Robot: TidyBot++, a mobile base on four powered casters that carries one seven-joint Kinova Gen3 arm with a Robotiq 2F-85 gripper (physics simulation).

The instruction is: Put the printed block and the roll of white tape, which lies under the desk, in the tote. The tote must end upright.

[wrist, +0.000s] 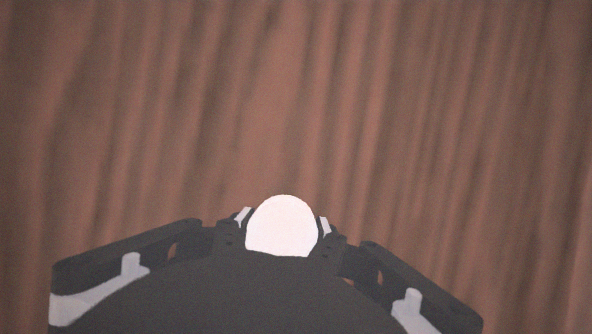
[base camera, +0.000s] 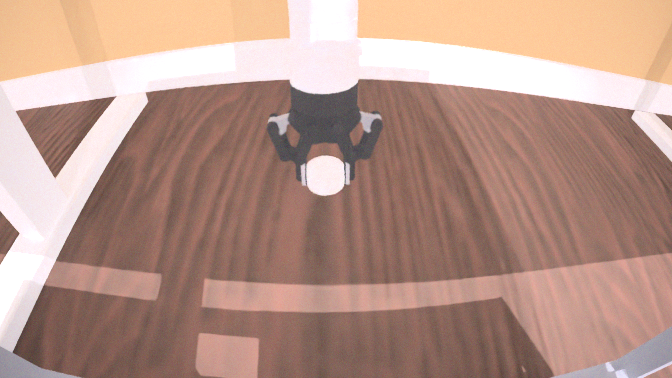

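Note:
The roll of white tape [base camera: 325, 184] [wrist: 282, 235] shows as a pale round disc at the centre of the base camera view and low in the wrist view. My gripper [base camera: 325, 174] [wrist: 284, 224] is shut on it, with one finger pad against each side. The roll is at or close to the wooden floor; I cannot tell whether it touches it. The gripper's body hides the near edge of the roll in the wrist view. The printed block and the tote do not show in either view.
A white bar [base camera: 100, 150] runs along the floor on the left, beside a white slanted post [base camera: 25, 190]. Another white bar [base camera: 652, 127] shows at the right edge. A white baseboard [base camera: 200, 60] and an orange wall [base camera: 475, 25] stand behind the arm. Light patches fall on the floor.

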